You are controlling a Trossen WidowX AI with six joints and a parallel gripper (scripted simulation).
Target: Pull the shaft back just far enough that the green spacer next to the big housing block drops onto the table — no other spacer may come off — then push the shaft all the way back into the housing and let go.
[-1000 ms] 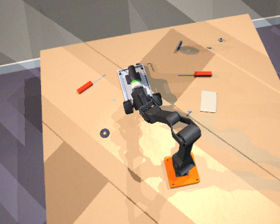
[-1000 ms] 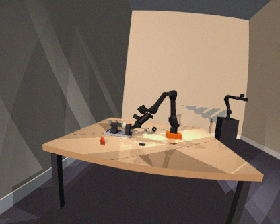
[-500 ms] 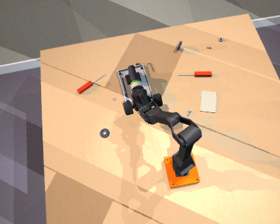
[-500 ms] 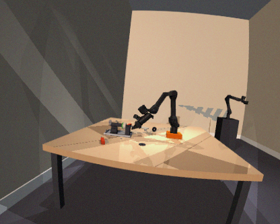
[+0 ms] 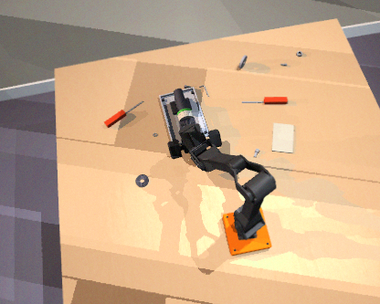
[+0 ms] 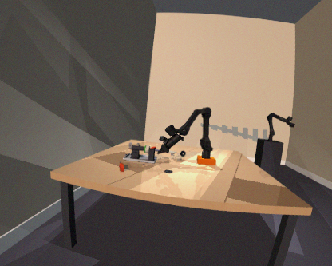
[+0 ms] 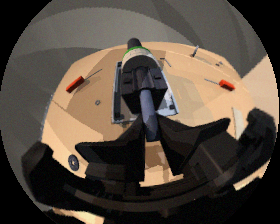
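Right now my gripper tip is 50 mm short of the dark shaft, 10 mm to the right of it and 20 mm below it. From my gripper tip the other things lie so: green spacer (90 mm ahead, 10 mm to the left, 20 mm above); small screw (80 mm behind, 240 mm to the right, 50 mm below); pale card (30 mm behind, 350 mm to the right, 50 mm below).
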